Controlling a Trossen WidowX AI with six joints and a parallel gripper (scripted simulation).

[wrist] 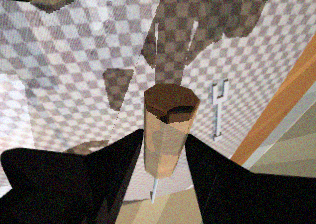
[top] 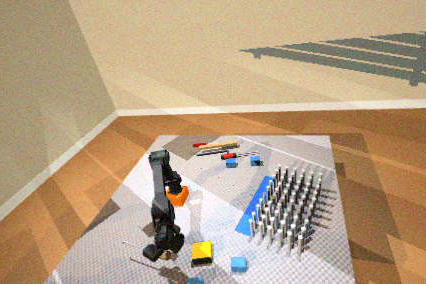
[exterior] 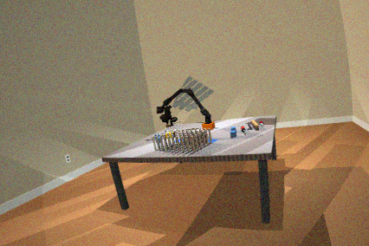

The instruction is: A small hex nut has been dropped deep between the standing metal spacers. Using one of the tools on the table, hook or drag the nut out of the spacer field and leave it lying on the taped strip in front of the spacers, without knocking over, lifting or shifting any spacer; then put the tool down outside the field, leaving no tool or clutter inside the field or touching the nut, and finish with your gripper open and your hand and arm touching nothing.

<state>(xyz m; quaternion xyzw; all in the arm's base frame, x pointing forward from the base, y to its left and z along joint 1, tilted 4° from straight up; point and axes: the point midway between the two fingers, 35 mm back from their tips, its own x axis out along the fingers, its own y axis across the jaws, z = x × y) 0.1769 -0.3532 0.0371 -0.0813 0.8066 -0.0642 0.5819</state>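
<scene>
Right now the wooden-handled rod is 110 mm behind my gripper tip and 10 mm to the right of it. Round my gripper tip: yellow block (140 mm ahead, 100 mm to the left, 70 mm below); blue taped strip (280 mm ahead, 460 mm to the left, 90 mm below).
</scene>
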